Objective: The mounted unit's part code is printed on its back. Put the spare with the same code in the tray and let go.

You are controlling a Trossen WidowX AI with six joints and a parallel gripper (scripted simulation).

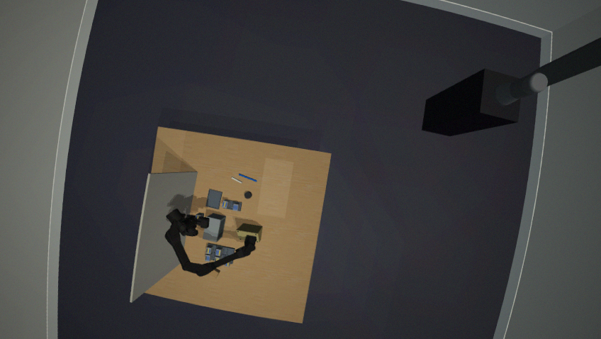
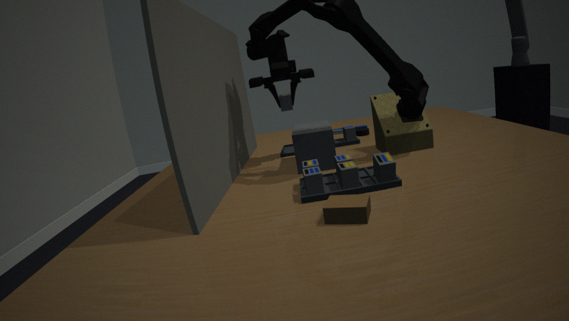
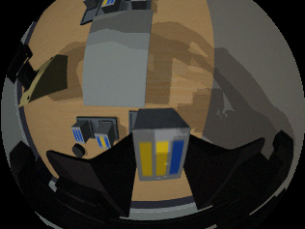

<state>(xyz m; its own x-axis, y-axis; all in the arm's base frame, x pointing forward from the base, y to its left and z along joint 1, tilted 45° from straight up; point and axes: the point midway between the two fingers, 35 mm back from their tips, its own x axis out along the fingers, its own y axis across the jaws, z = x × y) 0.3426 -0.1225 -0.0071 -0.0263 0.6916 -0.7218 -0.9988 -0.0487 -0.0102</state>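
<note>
Now: the tray 1 cm behind my gripper tip, 9 cm to the right of it and 15 cm below it. Round my gripper tip: black disc 25 cm behind, 17 cm to the right, 15 cm below; tall grey panel 17 cm ahead, 8 cm to the left, 7 cm above; grey mounted unit 6 cm behind, 10 cm to the left, 11 cm below.
</note>
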